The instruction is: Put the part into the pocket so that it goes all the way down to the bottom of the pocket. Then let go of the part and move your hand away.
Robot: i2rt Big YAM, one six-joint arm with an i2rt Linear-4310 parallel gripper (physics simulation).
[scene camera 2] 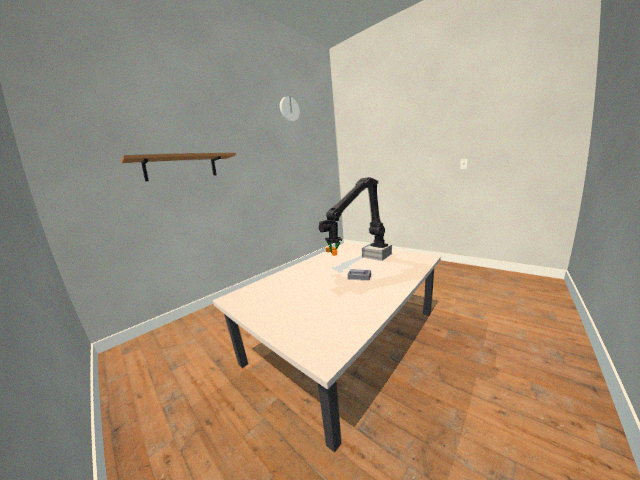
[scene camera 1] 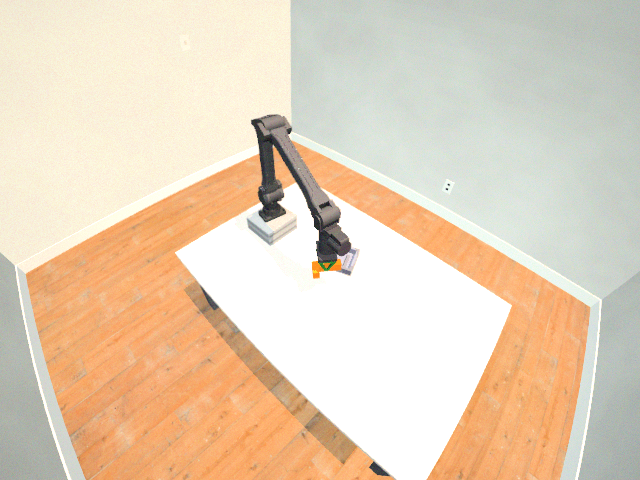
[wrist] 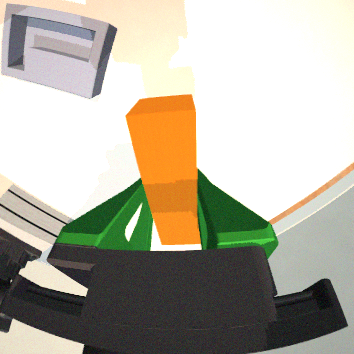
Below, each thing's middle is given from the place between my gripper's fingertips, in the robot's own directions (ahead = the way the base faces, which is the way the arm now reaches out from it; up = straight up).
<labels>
I see my gripper 60 mm past the grey pocket block [wrist: 68, 52], 170 mm to the right of it and 130 mm above it. Also, from my hand: orange L-shaped block [wrist: 162, 129]: 10 mm to the right, 10 mm above.
</labels>
